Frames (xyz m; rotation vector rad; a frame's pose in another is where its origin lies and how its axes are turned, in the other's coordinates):
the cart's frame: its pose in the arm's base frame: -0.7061 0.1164 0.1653 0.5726 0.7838 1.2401
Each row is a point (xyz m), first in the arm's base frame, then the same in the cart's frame.
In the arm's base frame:
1: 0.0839 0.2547 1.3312
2: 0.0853 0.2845 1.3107
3: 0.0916 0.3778 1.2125
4: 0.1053 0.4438 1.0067
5: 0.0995 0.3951 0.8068
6: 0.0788 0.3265 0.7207
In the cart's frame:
1: -0.0094 0.4380 1.3456
2: 0.0240 0.4289 1.3349
3: 0.1358 0.3736 1.2819
4: 0.2448 0.2256 1.1673
5: 0.2389 0.0659 1.0377
6: 0.1879 -0.0036 0.9661

